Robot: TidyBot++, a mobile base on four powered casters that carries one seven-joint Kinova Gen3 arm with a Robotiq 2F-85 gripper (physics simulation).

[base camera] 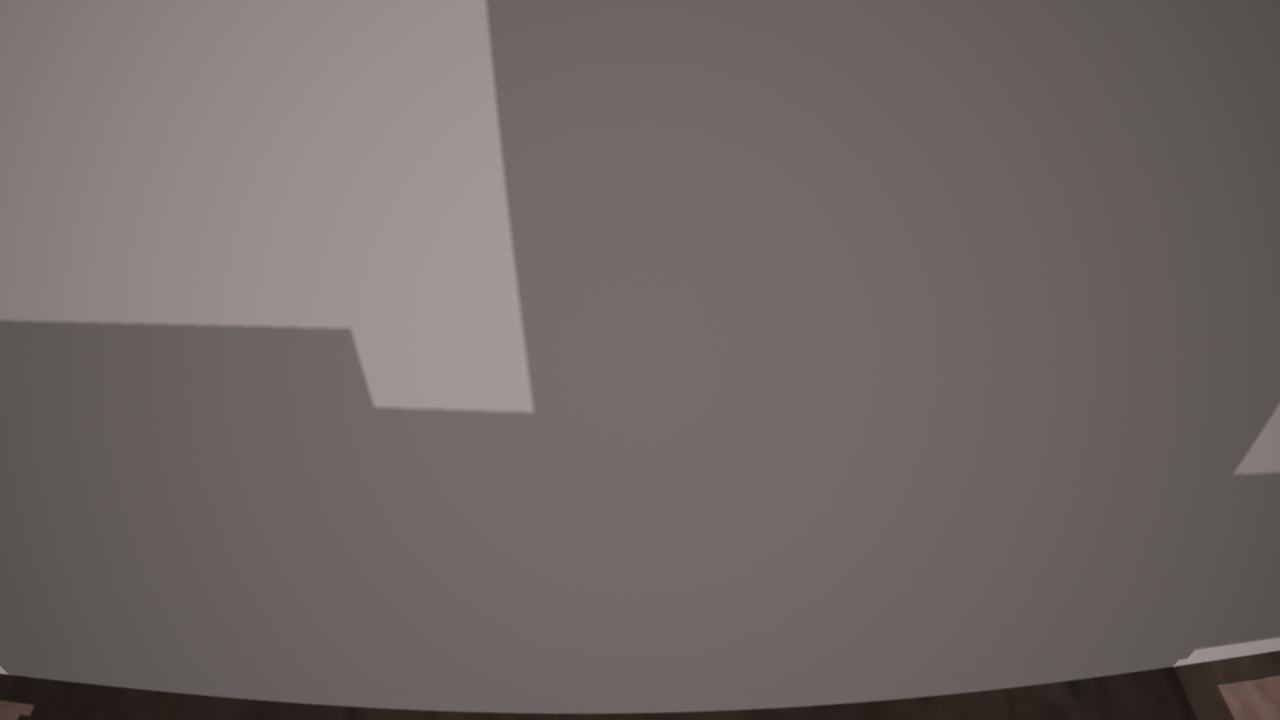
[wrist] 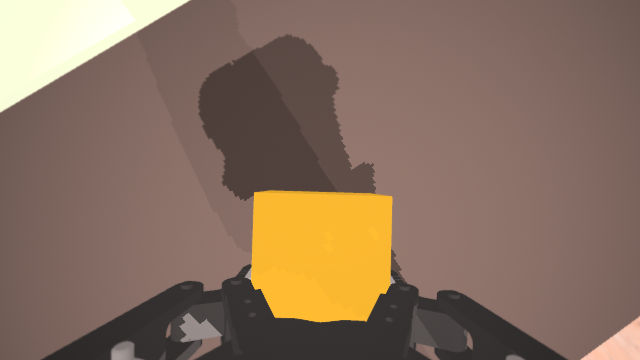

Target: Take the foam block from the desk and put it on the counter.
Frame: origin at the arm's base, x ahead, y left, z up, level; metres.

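Seen in the pictures: gripper, fingertip midpoint: (wrist: 319, 274).
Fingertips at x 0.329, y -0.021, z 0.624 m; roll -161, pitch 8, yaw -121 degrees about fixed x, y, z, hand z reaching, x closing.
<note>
Offsets run from my fingertips to a thing's top centre. "*": to the spot under its first point. Level surfaces: height alone.
The foam block, a yellow-orange block {dx -0.004, dy -0.001, dz +0.060 m} (wrist: 322, 240), is in the lower middle of the wrist view. My gripper (wrist: 319, 274) is shut on it, with one dark finger on each side. The brown counter top {dz -0.111 m} (wrist: 475, 125) fills most of the wrist view beneath the block. A dark shadow of the gripper and block falls on it, just beyond the block's far edge. How far the block is above the counter is hard to tell. The desk does not show in either view.
A pale green wall (wrist: 55, 40) borders the counter at the upper left of the wrist view. A bit of wooden floor {dz -1.021 m} (wrist: 620, 345) shows past the counter's edge at the lower right. In the base camera view, a plain grey upright face {* dx -0.140, dy +0.012, dz -0.741 m} (base camera: 716, 313) stands close ahead, above dark floor (base camera: 1011, 702).
</note>
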